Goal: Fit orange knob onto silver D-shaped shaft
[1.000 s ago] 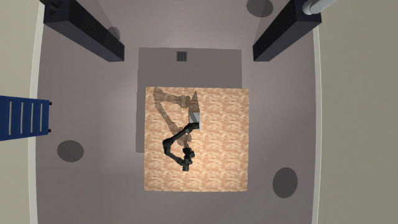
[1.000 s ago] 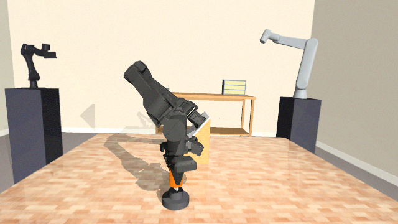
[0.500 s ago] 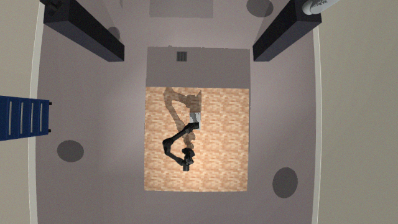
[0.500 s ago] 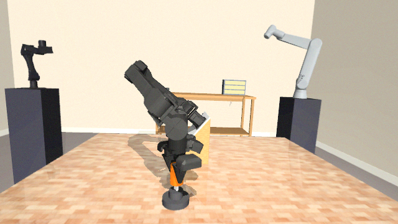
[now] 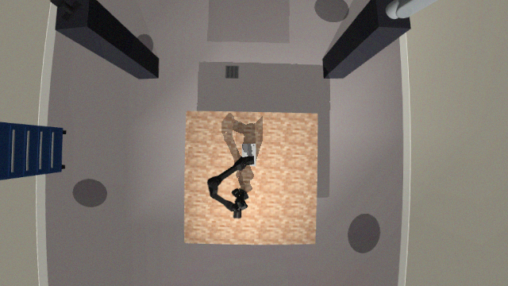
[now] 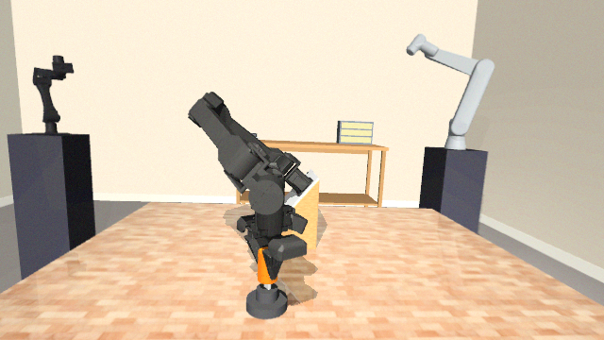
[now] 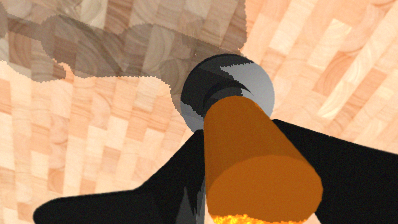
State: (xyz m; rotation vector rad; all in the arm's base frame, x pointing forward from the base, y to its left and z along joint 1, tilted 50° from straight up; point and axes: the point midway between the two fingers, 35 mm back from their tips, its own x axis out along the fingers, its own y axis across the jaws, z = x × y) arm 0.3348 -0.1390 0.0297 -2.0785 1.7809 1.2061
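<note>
The round pedestal is 4 cm below my gripper tip. The rest, counted from my gripper tip: orange knob (3 cm above).
</note>
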